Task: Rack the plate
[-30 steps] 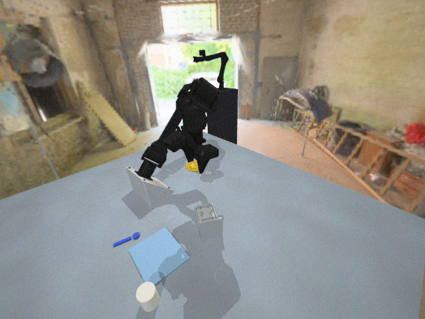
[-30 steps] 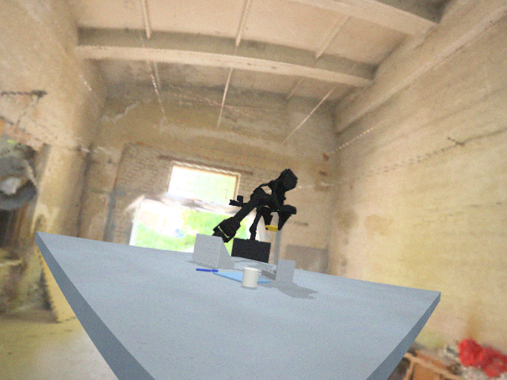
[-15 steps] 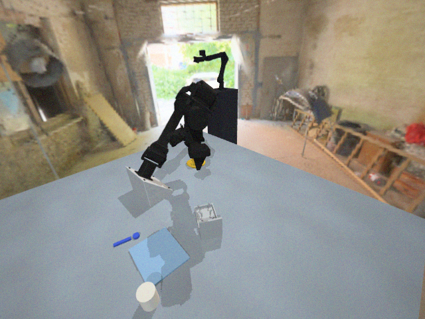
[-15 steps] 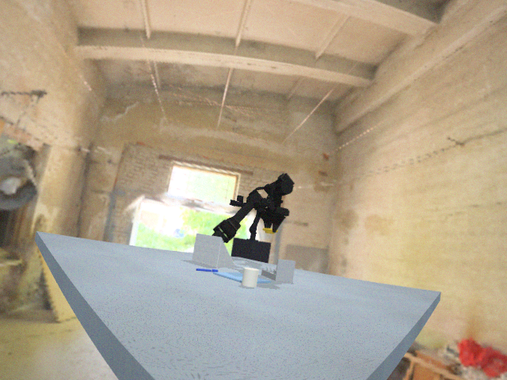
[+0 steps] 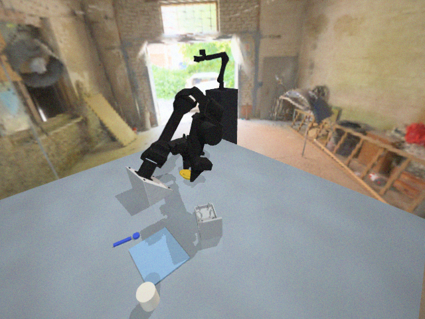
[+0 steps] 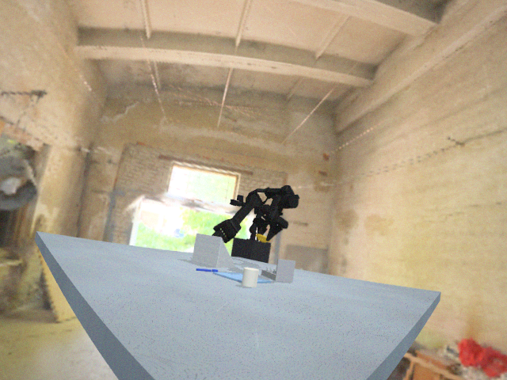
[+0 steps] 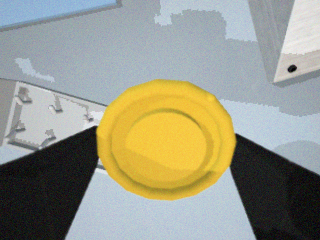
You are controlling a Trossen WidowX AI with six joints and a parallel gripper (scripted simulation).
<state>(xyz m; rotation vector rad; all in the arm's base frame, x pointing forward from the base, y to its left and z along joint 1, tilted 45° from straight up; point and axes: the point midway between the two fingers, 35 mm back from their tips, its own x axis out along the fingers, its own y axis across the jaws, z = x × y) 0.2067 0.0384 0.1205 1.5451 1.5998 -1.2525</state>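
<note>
Right now the grey dish rack is 110 mm ahead of my gripper tip, 10 mm to the right of it and 120 mm below it. The rest, counted from my gripper tip: light blue mat: 100 mm ahead, 200 mm to the right, 140 mm below; blue spoon: 10 mm behind, 250 mm to the right, 140 mm below; yellow plate: 10 mm above.
</note>
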